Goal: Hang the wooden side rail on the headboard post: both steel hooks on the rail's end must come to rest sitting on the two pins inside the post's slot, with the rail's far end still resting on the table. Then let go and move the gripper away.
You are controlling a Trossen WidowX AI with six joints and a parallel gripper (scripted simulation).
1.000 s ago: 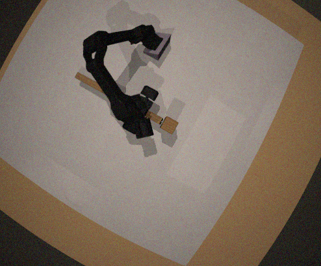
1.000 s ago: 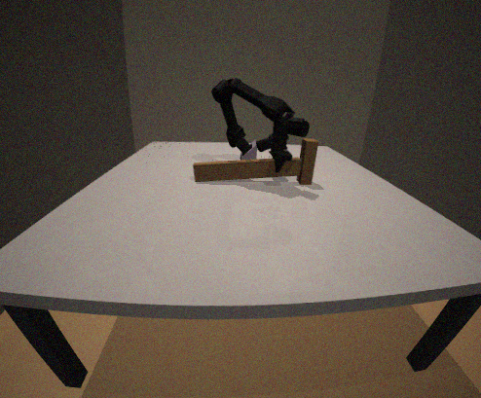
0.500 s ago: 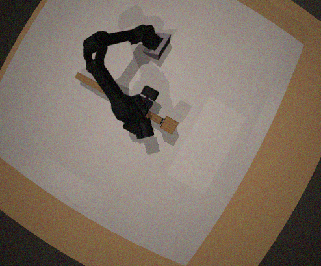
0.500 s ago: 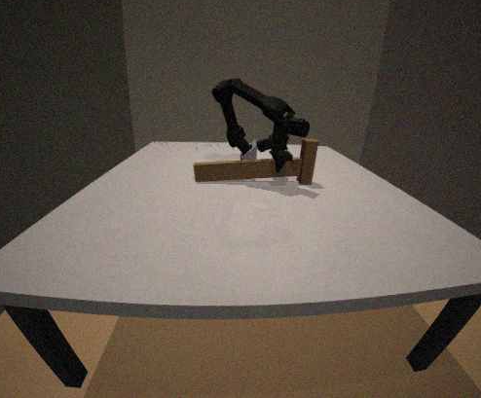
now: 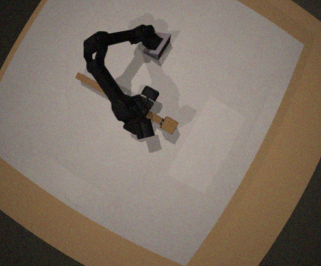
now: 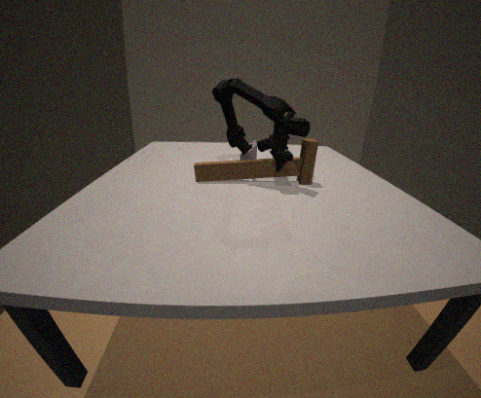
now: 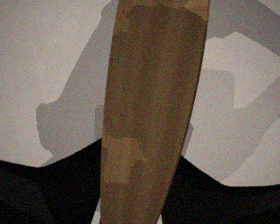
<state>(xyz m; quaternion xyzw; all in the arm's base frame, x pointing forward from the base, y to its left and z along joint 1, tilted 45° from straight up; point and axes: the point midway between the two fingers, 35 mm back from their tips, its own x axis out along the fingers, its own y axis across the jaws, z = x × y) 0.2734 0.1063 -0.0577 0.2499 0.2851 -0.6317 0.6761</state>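
My gripper tip is now 120 mm to the right of the headboard post, 40 mm below it and 10 mm past it.
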